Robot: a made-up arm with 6 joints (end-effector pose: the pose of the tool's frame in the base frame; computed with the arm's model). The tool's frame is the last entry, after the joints.
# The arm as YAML. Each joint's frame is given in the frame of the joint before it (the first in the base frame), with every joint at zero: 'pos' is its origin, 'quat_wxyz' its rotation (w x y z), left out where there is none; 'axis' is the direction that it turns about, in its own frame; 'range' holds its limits. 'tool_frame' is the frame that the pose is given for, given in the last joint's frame.
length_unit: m
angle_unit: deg
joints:
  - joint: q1
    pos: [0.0, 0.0, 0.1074]
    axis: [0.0, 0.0, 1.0]
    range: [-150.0, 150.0]
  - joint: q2
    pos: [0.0, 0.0, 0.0]
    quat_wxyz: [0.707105, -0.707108, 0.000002, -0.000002]
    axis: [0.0, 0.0, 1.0]
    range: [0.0, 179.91]
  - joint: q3
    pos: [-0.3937, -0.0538, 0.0]
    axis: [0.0, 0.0, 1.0]
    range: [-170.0, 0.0]
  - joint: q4
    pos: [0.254, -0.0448, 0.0]
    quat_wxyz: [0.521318, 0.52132, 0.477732, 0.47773]
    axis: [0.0, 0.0, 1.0]
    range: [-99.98, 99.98]
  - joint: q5
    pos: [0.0, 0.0, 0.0]
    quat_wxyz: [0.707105, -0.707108, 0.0, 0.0]
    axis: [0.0, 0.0, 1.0]
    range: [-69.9, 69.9]
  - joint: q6
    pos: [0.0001, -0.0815, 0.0]
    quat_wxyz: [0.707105, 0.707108, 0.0, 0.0]
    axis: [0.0, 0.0, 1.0]
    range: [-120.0, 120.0]
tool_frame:
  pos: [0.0, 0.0, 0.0]
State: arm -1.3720 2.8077 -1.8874 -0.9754 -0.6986 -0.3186
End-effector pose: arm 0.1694 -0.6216 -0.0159 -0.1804 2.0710 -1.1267
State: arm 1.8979 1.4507 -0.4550 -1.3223 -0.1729 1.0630
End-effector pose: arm -0.0880 0.2173 0.2547 -2.3692 1.1830 0.8643
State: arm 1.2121 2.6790 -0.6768 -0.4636 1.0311 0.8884
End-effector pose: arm 0.1128 0.2117 -0.0327 0.9159 -1.9359 1.5719
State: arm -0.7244 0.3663 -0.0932 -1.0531 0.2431 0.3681
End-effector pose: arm -0.0231 -0.0024 0.2491 0.2106 2.0306 -1.1217
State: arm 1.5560 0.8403 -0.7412 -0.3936 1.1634 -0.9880
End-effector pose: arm 0.0297 0.0655 0.3865 -2.5498 0.6688 -0.3550
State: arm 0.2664 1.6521 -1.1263 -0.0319 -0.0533 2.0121
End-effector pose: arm 0.3890 0.1063 0.3760 1.7139 1.4864 1.3784
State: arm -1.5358 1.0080 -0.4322 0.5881 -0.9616 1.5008
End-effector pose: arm -0.0321 -0.1414 0.3955 1.0955 -0.5601 0.0068
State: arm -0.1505 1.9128 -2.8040 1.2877 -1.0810 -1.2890
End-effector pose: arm 0.2984 -0.1151 0.7291 1.0109 0.1628 -0.4408
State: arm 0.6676 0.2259 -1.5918 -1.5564 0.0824 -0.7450
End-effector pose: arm -0.2739 -0.2246 0.5865 -0.1248 0.1034 -1.6355
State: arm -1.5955 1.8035 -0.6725 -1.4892 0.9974 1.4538
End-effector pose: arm -0.0759 -0.3074 0.2264 -1.9294 -1.4578 1.2681
